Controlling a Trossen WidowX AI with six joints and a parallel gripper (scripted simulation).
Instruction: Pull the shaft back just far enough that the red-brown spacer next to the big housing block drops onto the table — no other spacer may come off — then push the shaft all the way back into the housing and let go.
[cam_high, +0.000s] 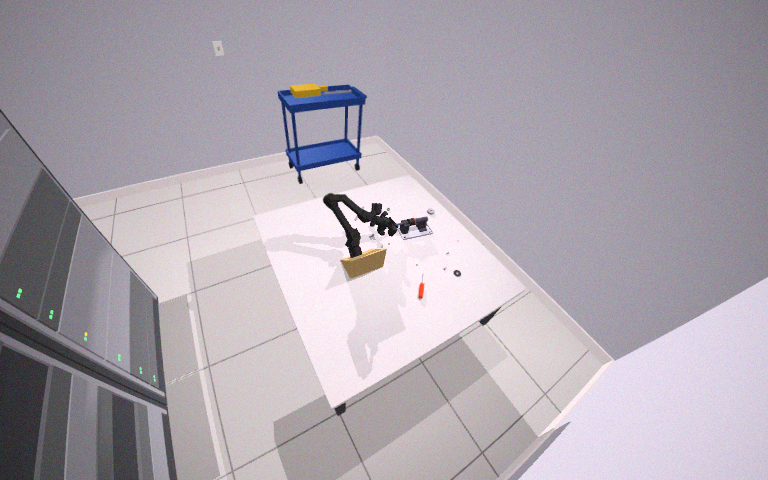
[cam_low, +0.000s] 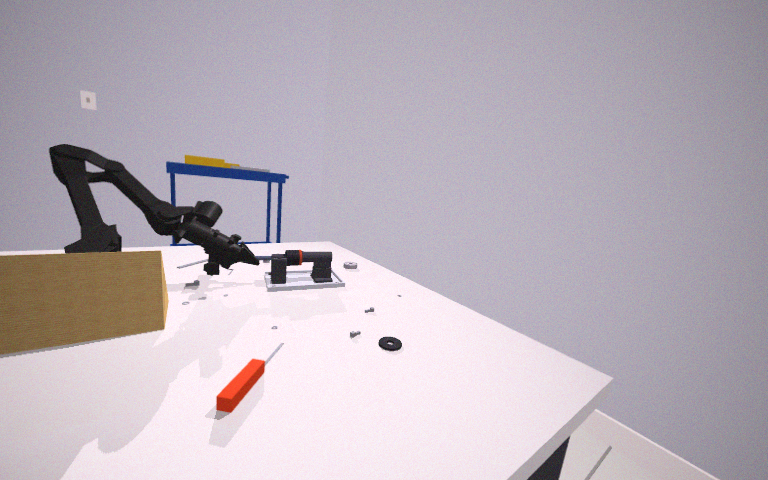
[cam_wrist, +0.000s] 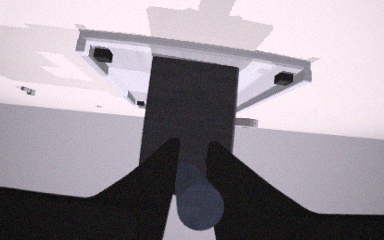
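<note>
Now: gripper tip 60 mm short of the round shaft, 20 mm below it and 10 mm to the left of it. Round my gripper tip: grey ring: 350 mm ahead, 90 mm to the left, 60 mm below; red-brown spacer: 120 mm ahead, 20 mm above, 10 mm to the right.
</note>
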